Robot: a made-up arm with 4 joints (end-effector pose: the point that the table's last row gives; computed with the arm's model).
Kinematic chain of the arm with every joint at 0, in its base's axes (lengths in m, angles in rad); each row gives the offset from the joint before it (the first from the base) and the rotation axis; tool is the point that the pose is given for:
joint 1: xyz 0 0 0.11 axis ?
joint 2: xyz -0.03 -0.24 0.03 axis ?
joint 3: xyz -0.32 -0.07 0 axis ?
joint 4: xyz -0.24 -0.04 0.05 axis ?
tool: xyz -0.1 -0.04 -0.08
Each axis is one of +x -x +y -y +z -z.
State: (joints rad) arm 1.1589 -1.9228 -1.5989 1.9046
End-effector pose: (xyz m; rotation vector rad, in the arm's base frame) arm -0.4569 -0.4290 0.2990 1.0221 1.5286 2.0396
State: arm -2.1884 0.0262 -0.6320 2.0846
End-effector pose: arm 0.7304 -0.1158 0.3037 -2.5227 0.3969 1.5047
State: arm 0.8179 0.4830 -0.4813 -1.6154
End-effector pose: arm -0.5912 -0.0315 -0.0965 -0.5206 -1.9708 -0.0188
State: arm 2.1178 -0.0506 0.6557 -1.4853
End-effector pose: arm 0.0472 0.5975 0.1090 -1.8763 -0.3160 -2.1158
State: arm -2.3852 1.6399 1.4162 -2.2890
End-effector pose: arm 0.1647 0.1330 -0.2775 1.4129 -1.1094 -1.2239
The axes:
joint 1: -z
joint 2: -y
joint 3: -z
joint 4: +y

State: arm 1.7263 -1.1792 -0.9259 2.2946
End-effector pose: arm -0.5357 0.1011 0.5744 1.4514 2.1149 1.0072
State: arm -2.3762 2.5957 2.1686 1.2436
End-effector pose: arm -0.0668 0.0328 -0.0605 -1.6764 -1.9064 -1.3004
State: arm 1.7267 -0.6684 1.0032 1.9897
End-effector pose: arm -0.0688 0.3563 0.6074 -2.4069 -0.9441 1.1658
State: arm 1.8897 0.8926 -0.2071 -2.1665
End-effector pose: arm -0.2970 0.4162 -0.1785 -2.2858 -1.8778 0.0459
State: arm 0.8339 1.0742 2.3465 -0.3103
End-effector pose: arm -0.0615 0.0200 -0.0272 -0.6428 1.0960 2.7105
